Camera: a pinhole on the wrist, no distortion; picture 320 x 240 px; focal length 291.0 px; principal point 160.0 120.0 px. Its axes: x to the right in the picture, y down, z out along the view. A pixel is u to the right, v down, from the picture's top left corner.
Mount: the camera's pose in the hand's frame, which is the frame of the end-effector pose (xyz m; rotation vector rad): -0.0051 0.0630 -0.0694 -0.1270 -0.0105 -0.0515
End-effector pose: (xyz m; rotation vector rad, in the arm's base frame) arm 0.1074 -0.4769 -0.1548 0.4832 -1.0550 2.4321
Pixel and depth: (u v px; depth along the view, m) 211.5 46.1 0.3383
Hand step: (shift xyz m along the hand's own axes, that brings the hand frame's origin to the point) 0.0478 0.0178 0.2778
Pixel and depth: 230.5 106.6 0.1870
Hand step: 0.0383 0.0759 0.1178
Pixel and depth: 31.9 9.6 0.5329
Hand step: -0.2537 -0.0578 0.4815
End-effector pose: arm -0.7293 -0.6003 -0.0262 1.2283 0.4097 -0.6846
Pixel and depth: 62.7 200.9 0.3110
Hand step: -0.1067 0.1934 0.2267
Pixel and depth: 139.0 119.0 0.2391
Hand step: -0.0241 0.0934 0.1676
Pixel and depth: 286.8 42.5 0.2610
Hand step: 0.1030 0.0215 0.1998
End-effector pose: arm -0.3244 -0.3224 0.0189 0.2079 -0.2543 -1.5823
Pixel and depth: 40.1 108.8 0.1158
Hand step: -0.0538 0.0757 0.0454
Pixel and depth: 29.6 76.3 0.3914
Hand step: -0.1861 0.0633 0.3238
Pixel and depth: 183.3 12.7 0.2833
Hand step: 0.0101 -0.0057 0.2251
